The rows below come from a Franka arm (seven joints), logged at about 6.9 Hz.
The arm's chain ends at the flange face. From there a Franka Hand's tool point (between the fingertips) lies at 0.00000 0.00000 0.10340 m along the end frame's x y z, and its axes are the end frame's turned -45 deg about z.
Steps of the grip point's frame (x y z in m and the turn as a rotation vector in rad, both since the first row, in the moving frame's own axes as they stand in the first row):
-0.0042 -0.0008 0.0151 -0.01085 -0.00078 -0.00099
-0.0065 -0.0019 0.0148 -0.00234 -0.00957 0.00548
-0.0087 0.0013 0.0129 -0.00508 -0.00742 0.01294
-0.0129 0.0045 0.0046 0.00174 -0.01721 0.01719
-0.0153 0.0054 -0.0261 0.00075 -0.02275 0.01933
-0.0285 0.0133 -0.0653 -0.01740 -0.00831 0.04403
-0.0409 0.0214 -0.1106 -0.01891 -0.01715 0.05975
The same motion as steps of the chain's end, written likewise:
-0.0043 0.0016 0.0151 -0.00822 0.00712 -0.00099
-0.0054 0.0024 0.0148 -0.00842 -0.00511 0.00548
-0.0051 0.0062 0.0129 -0.00884 -0.00165 0.01294
-0.0045 0.0112 0.0046 -0.01094 -0.01340 0.01719
-0.0053 0.0130 -0.0261 -0.01556 -0.01662 0.01933
-0.0114 0.0277 -0.0653 -0.01818 0.00643 0.04403
-0.0138 0.0414 -0.1106 -0.02550 0.00124 0.05975

